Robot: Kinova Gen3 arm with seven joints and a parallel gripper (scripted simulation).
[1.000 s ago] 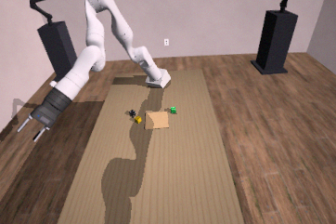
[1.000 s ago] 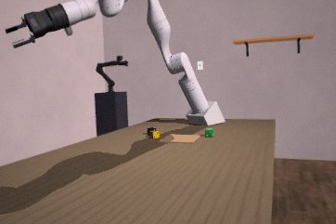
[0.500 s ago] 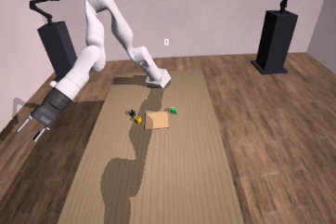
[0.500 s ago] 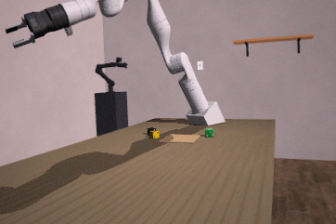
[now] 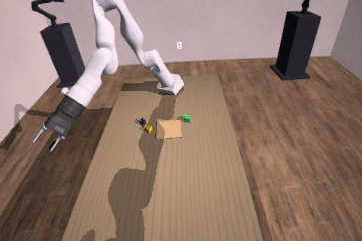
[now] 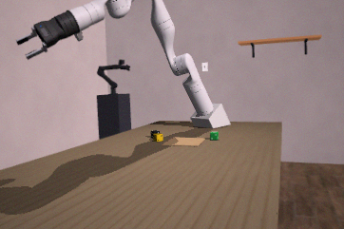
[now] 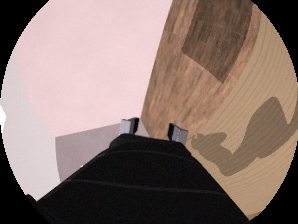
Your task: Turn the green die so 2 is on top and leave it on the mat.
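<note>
Right now the black die is 46 cm behind my hand, 35 cm below it and 23 cm to the left of it. The rest, counted from my hand: tan mat 39 cm behind, 38 cm to the left, 36 cm below; yellow die 39 cm behind, 35 cm below, 27 cm to the left; green die 49 cm to the left, 46 cm behind, 35 cm below.
</note>
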